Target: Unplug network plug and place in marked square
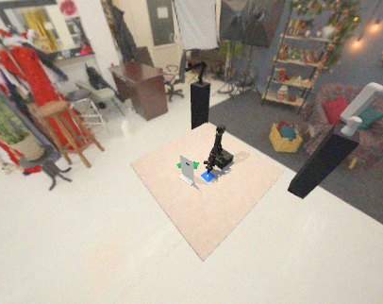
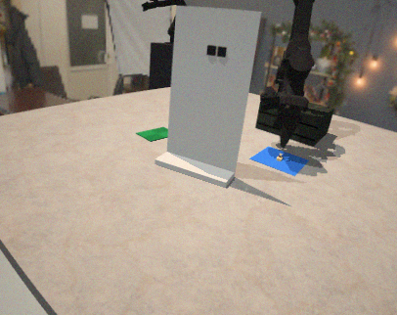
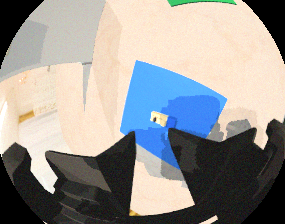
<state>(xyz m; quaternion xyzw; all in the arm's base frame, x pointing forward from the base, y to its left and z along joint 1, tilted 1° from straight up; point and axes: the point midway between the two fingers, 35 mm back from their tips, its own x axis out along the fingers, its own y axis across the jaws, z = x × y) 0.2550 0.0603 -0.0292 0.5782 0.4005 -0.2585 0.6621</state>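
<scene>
Right now the blue plug is 30 mm below my gripper tip. The rest, counted from my gripper tip: blue square: 40 mm below, 10 mm ahead; grey upright panel: 180 mm ahead, 140 mm to the right, 110 mm above.
</scene>
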